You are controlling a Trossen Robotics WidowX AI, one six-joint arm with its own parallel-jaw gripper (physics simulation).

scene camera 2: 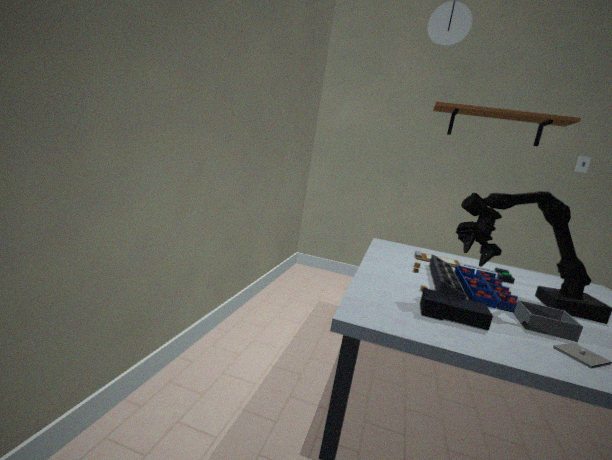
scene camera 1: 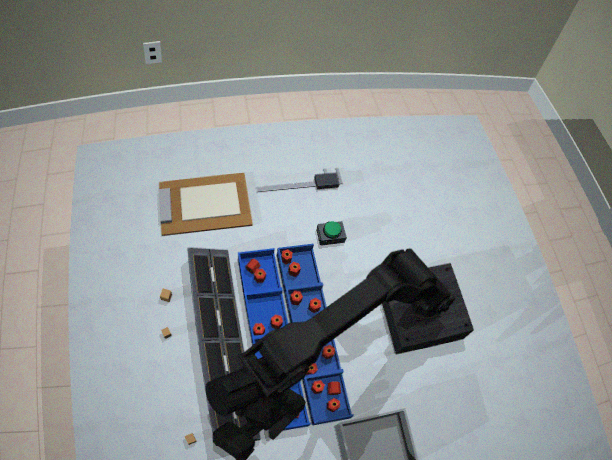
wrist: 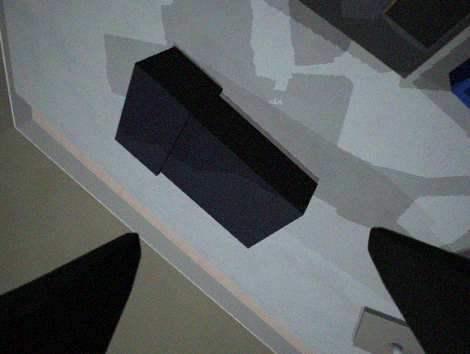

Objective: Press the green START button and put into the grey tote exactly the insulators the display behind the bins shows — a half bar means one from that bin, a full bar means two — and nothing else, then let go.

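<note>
Blue bins (scene camera 1: pixel 262 303) (wrist: pixel 464 86) stand in two rows and hold red-orange insulators (scene camera 1: pixel 259 275), some upright, some on their sides; the arm hides several bins. The display (scene camera 1: pixel 220 252) (scene camera 2: pixel 442 272) stands behind them. Its windows look dark, with short white strips between them; I cannot make out half or full bars. The green START button (scene camera 1: pixel 332 229) (scene camera 2: pixel 506 274) sits on a black base beyond the bins. The grey tote (scene camera 1: pixel 375 440) (scene camera 2: pixel 550 326) is partly cut off in scene camera 1; its visible floor is bare. My gripper (scene camera 2: pixel 475 257) (wrist: pixel 255 241) is open and empty, high above the display's end.
A long black box (scene camera 2: pixel 455 310) (wrist: pixel 215 145) lies beside the display's end. A flat grey plate (scene camera 2: pixel 580 356) (wrist: pixel 377 330) with a knob lies beyond the tote. A clipboard (scene camera 1: pixel 245 200), a caliper-like tool (scene camera 1: pixel 327 180) and small wooden cubes (scene camera 1: pixel 165 294) lie around the bins.
</note>
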